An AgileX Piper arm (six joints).
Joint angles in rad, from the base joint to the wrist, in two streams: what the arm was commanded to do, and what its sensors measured. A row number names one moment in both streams.
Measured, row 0:
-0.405 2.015 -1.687 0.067 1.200 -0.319
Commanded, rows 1 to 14:
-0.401 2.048 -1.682 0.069 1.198 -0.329
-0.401 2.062 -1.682 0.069 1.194 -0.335
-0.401 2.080 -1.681 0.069 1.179 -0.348
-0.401 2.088 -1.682 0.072 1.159 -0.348
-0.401 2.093 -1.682 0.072 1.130 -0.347
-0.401 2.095 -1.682 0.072 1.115 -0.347
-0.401 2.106 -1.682 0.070 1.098 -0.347
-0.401 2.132 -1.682 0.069 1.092 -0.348
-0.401 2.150 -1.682 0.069 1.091 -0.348
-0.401 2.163 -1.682 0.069 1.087 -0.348
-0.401 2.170 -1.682 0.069 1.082 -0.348
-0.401 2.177 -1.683 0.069 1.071 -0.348
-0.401 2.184 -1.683 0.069 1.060 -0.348
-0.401 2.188 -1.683 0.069 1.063 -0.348
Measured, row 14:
-0.405 2.180 -1.685 0.067 1.065 -0.340
